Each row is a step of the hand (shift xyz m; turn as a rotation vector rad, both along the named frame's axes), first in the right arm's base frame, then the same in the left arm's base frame.
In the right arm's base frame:
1: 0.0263 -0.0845 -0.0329 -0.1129 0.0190 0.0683
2: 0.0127 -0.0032 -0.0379 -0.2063 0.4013 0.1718
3: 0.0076 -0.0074 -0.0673 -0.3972 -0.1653 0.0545
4: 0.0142 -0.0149 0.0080 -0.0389 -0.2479 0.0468
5: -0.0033 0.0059 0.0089 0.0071 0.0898 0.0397
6: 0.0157 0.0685 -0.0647 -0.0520 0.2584 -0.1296
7: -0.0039 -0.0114 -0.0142 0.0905 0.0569 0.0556
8: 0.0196 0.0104 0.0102 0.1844 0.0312 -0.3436
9: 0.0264 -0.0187 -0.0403 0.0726 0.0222 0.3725
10: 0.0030 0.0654 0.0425 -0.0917 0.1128 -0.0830
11: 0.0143 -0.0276 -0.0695 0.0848 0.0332 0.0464
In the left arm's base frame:
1: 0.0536 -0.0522 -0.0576 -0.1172 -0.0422 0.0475
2: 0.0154 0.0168 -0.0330 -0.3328 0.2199 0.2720
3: 0.0138 0.0244 -0.0621 -0.3273 -0.2696 -0.0907
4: 0.0176 -0.0126 0.0041 0.0385 -0.2447 -0.0618
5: -0.0055 0.0004 0.0097 -0.0241 0.0625 0.0721
6: -0.0027 0.0911 -0.0286 -0.1226 0.2656 -0.0260
7: 0.0008 -0.0048 -0.0180 0.0642 0.0489 0.0895
8: 0.0146 0.0097 0.0170 0.1864 0.2223 -0.2625
9: 0.0334 0.0080 -0.0386 0.0383 -0.1217 0.3581
10: -0.0205 0.0391 0.0644 -0.1172 0.1093 -0.0483
11: 0.0266 0.0096 -0.0707 0.0669 0.0309 0.0708

